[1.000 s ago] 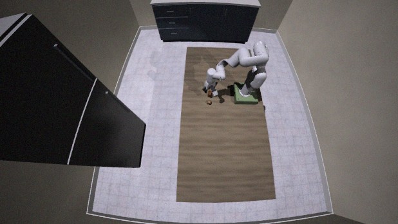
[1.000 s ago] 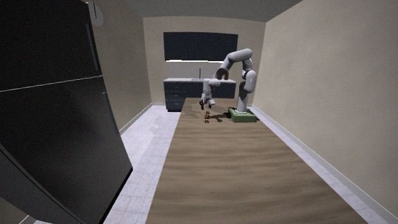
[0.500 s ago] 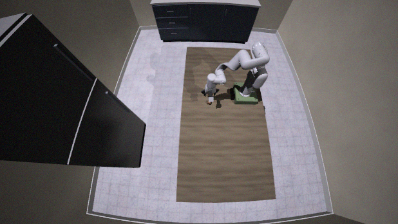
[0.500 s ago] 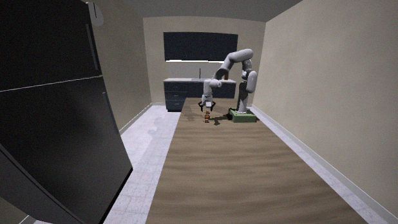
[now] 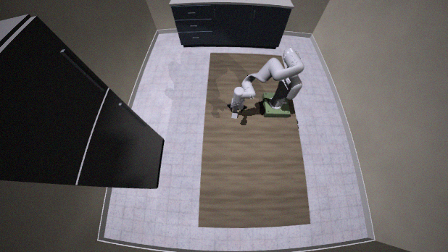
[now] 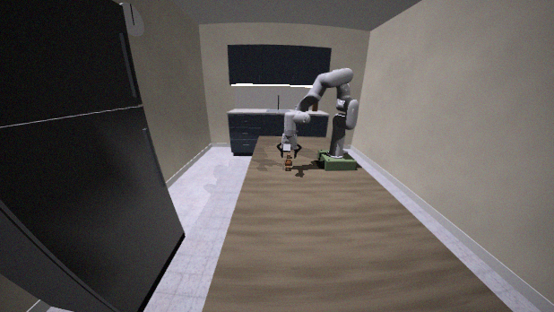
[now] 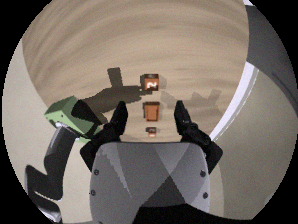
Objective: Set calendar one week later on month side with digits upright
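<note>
Now: the calendar cube 90 mm below my hand. Also, from my hand: calendar tray 20 mm behind, 100 mm to the right, 100 mm below.
</note>
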